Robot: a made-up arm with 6 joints. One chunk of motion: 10 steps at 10 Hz.
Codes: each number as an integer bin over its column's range. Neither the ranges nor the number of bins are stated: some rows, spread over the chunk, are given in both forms.
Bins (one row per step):
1: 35 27 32 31 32 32
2: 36 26 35 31 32 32
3: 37 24 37 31 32 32
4: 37 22 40 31 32 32
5: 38 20 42 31 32 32
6: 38 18 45 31 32 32
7: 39 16 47 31 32 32
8: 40 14 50 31 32 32
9: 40 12 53 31 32 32
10: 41 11 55 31 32 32
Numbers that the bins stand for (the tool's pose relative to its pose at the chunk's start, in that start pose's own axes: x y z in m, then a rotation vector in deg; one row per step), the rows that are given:
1: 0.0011 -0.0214 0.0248 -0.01 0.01 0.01
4: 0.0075 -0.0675 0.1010 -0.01 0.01 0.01
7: 0.0138 -0.1227 0.1676 -0.01 0.01 0.01
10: 0.0202 -0.1687 0.2438 -0.01 0.01 0.01
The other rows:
2: 0.0043 -0.0306 0.0533 -0.01 0.01 0.01
3: 0.0075 -0.0490 0.0724 -0.01 0.01 0.01
5: 0.0106 -0.0859 0.1200 -0.01 0.01 0.01
6: 0.0106 -0.1043 0.1486 -0.01 0.01 0.01
8: 0.0170 -0.1411 0.1962 -0.01 0.01 0.01
9: 0.0170 -0.1595 0.2248 -0.01 0.01 0.01

